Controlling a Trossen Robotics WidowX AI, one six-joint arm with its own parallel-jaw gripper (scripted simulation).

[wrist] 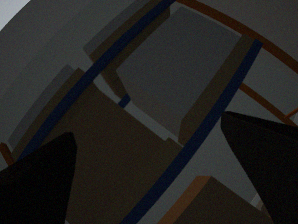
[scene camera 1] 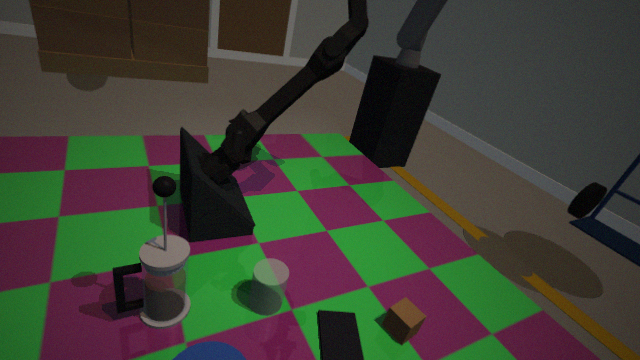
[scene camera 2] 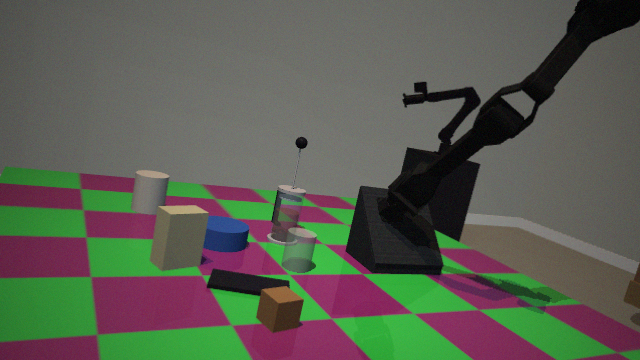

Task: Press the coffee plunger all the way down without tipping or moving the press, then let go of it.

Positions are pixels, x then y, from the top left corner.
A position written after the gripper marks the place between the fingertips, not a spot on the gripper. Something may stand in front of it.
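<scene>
Gripper in the wrist view (149,130). Glass french press out of frame in the wrist view. Glass french press shown in scene camera 1. Gripper out of frame in scene camera 1. Glass french press shown in scene camera 2. Gripper out of frame in scene camera 2. Same spot on the glass french press: (scene camera 1: 164,259) and (scene camera 2: 284,187).
</scene>
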